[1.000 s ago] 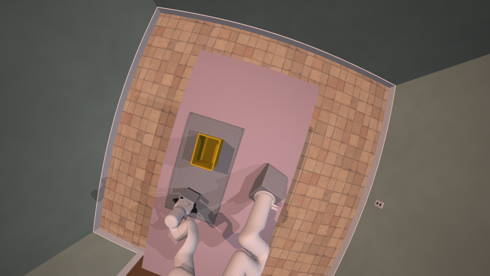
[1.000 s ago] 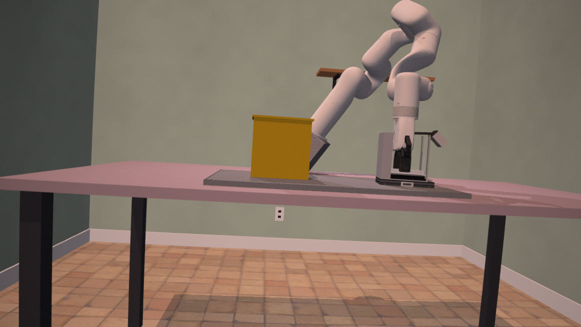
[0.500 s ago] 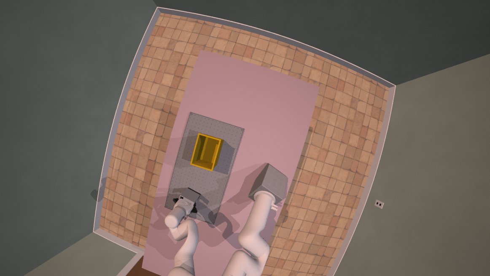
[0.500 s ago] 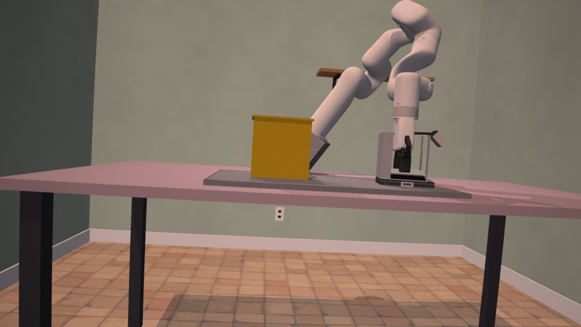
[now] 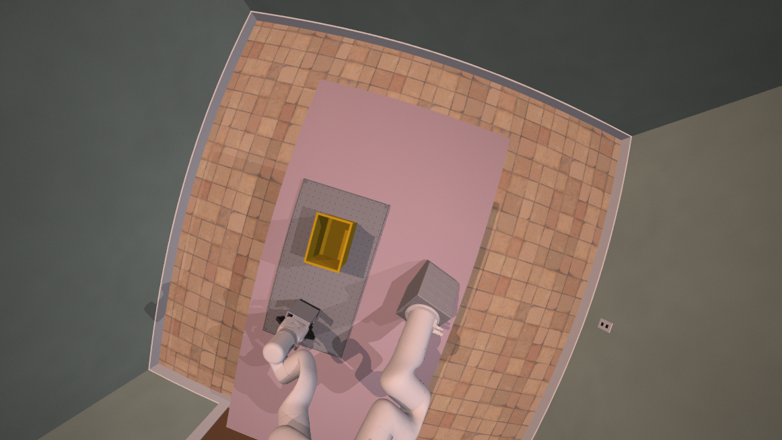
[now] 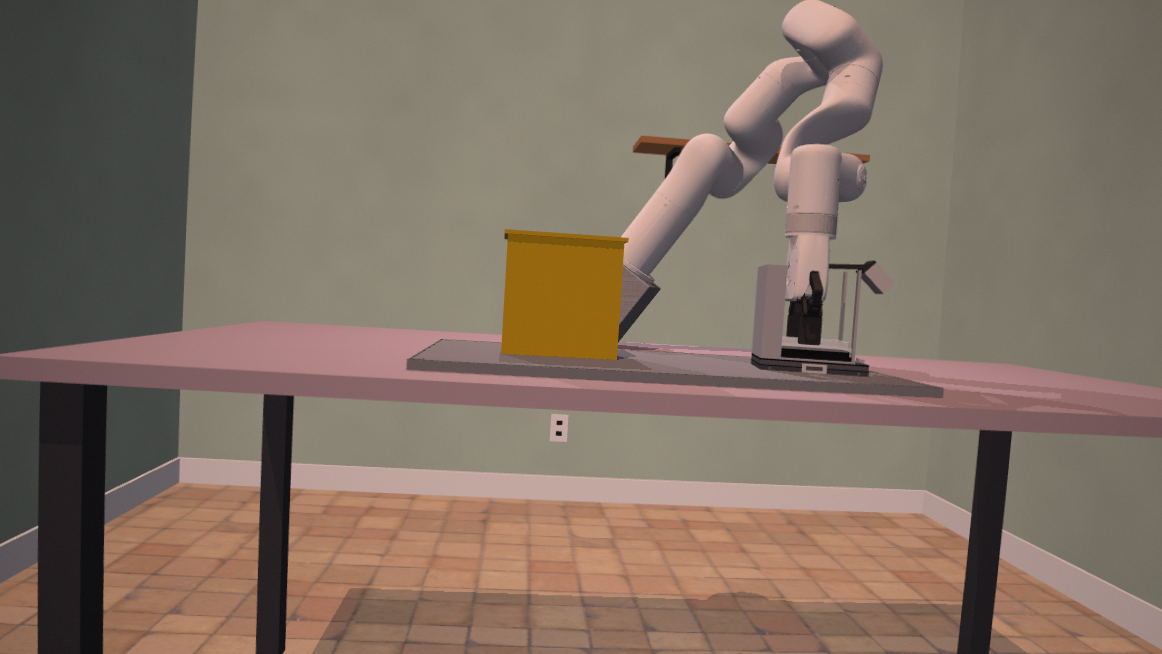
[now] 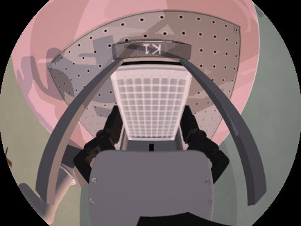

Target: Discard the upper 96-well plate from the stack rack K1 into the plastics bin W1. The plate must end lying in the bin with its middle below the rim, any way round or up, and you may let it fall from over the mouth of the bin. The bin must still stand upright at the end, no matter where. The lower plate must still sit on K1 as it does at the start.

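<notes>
My hand is 20 mm above the dark plate. Also, from my hand: yellow plastics bin W1: 370 mm to the right, 40 mm above, 10 mm ahead.
</notes>
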